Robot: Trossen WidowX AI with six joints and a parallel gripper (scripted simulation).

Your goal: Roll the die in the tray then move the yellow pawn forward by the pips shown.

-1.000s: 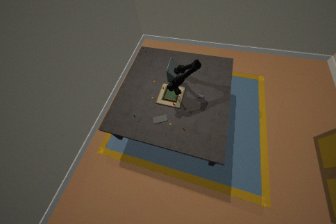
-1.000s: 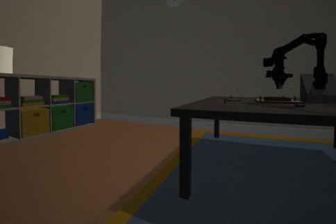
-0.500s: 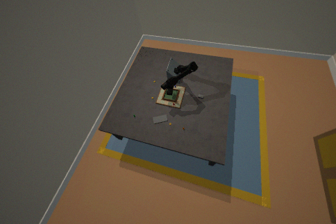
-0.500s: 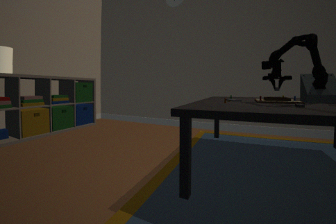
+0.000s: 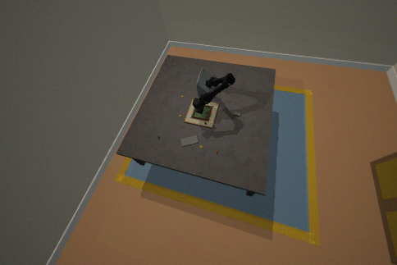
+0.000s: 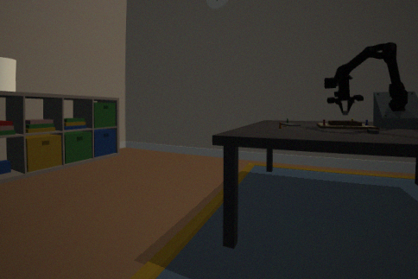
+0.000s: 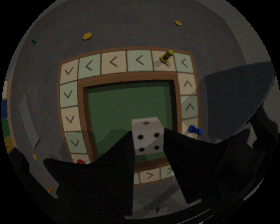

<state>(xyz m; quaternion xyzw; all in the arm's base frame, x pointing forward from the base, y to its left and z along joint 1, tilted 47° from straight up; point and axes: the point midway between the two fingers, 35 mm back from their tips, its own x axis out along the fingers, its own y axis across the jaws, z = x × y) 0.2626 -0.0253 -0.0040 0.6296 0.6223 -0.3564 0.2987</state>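
Now: the yellow pawn 100 mm to the right of my gripper tip, 70 mm behind it and 50 mm below it. Also, from my gripper tip: grey flat card 320 mm ahead, 80 mm below, 50 mm to the right; then white die right at my gripper tip; then red pawn 130 mm ahead, 60 mm to the left, 50 mm below.
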